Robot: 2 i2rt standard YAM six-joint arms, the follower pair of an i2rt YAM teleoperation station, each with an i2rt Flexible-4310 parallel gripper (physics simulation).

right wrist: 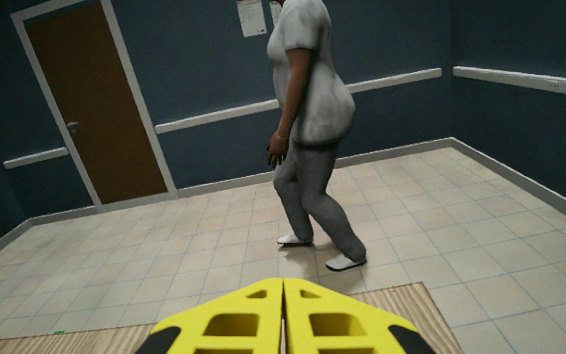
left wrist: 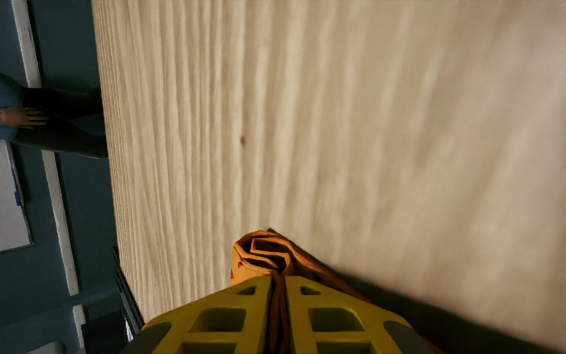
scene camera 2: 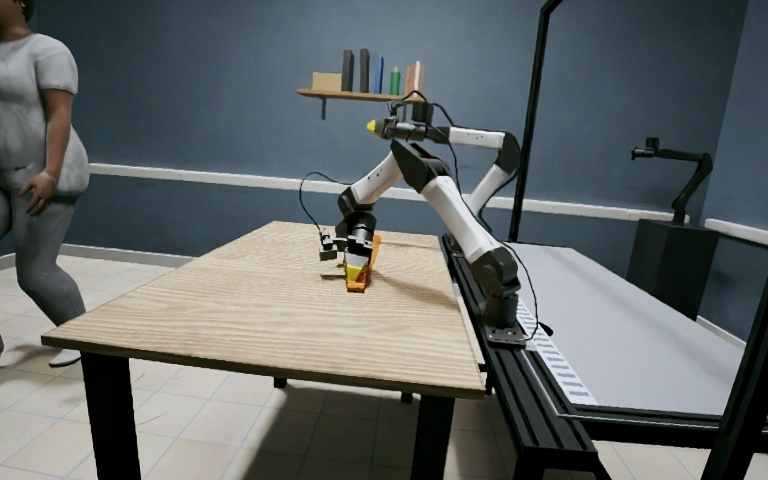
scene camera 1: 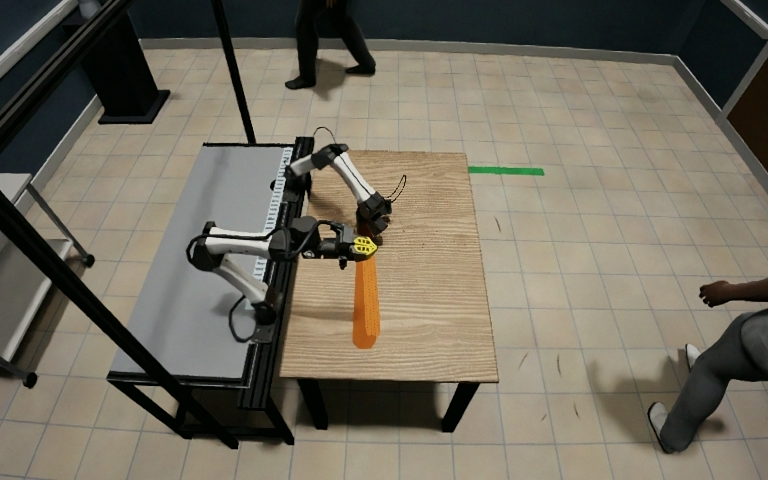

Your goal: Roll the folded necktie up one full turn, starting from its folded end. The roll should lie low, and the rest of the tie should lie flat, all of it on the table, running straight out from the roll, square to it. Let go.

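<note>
The orange necktie (scene camera 1: 367,305) (scene camera 2: 376,249) (left wrist: 262,250) lies lengthwise on the table (scene camera 1: 436,316) (scene camera 2: 226,305), its wide end towards the bottom in scene camera 1. Its folded end shows as bent layers in the left wrist view. My left gripper (scene camera 2: 355,280) (left wrist: 278,289) is shut on these layers, low at the table; its fingertips are hidden in scene camera 1. My right gripper (scene camera 1: 374,247) (scene camera 2: 370,126) (right wrist: 283,292) is shut and empty, high above the table, and hides part of the tie in scene camera 1. How far the end is rolled is hidden by the fingers.
The right arm reaches across above the tie, close beside the left wrist in scene camera 1 but well higher in scene camera 2. The black rail (scene camera 1: 266,362) carrying both arms runs along the table's edge. A person (scene camera 1: 713,362) (scene camera 2: 45,169) (right wrist: 310,125) stands beyond the table.
</note>
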